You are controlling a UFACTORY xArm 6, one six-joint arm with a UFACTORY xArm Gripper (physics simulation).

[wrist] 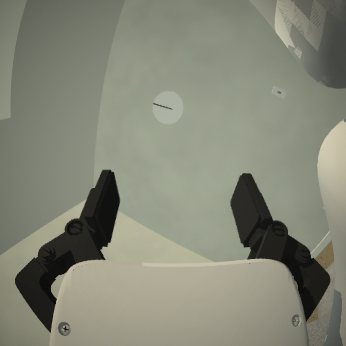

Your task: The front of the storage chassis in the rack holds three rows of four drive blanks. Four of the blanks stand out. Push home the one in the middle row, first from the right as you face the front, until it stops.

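Places are measured from the arm's base along level axes (x ahead, y left, z up), in centimetres.
Pixels of known places: gripper, fingertip midpoint: point(176, 186).
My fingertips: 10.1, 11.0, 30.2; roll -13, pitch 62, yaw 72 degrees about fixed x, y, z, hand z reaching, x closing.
Behind a point stands the place of what it marks, as x, y, z.
My gripper point(176, 186) {10.1, 11.0, 30.1} is open, its two black fingers wide apart in the lower half of the wrist view, with nothing between them. The pale gripper housing fills the bottom of the view. The storage chassis, the rack and the drive blanks do not show in the wrist view, so I cannot tell how the blank in the middle row stands or where the gripper is relative to it.
A plain grey-green surface lies beyond the fingers, with a pale disc point(168, 116) crossed by a thin dark line and a small light plate point(279, 92). A rounded grey, patterned body point(327, 60) {20.4, 10.4, 24.8} is at the upper right. A smooth pale rounded shape point(334, 170) is at the right edge.
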